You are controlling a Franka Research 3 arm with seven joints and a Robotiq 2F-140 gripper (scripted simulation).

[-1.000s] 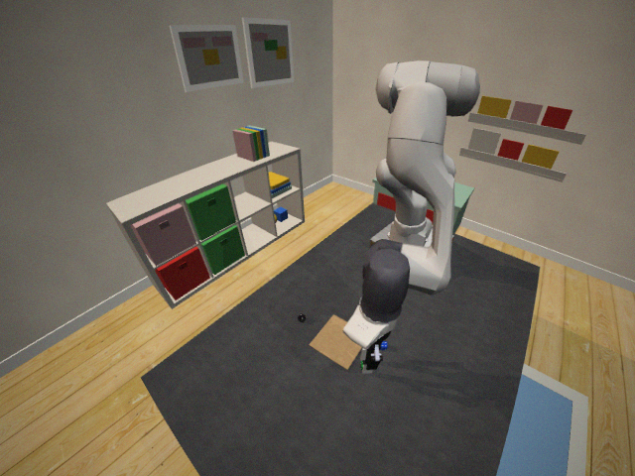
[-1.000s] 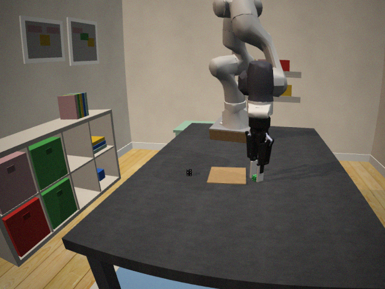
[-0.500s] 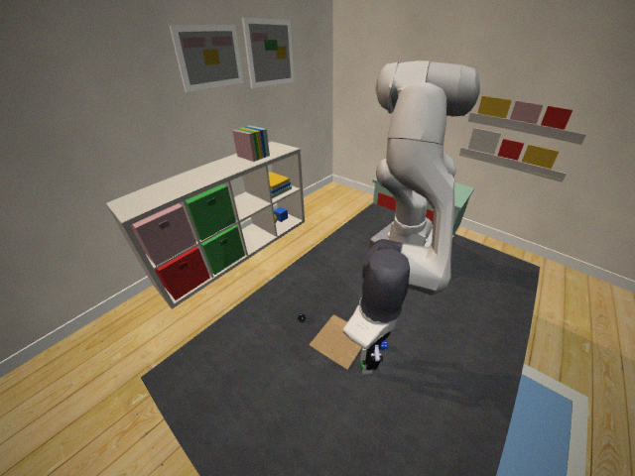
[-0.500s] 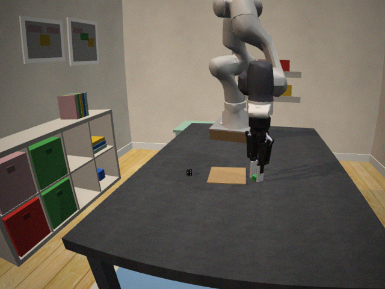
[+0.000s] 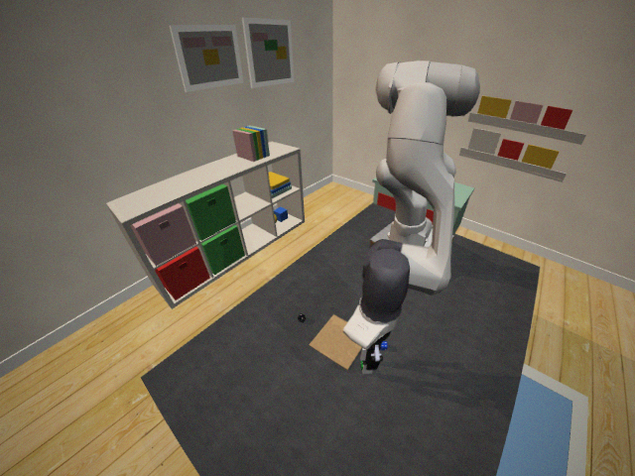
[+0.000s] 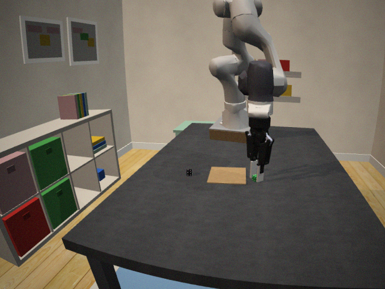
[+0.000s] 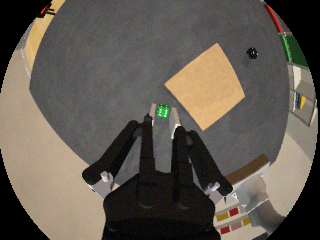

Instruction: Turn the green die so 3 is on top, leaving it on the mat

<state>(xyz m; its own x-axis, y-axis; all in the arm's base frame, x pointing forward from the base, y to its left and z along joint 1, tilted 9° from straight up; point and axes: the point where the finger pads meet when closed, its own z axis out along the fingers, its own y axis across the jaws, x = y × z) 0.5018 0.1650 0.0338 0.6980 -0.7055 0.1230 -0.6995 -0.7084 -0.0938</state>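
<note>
Right now my hand is 3 cm above the green die. From my hand the other things lie so: blue die 9 cm behind, 3 cm below; then tan mat 11 cm to the right, 4 cm below, 1 cm behind; then black die 26 cm to the right, 3 cm below, 1 cm ahead.
</note>
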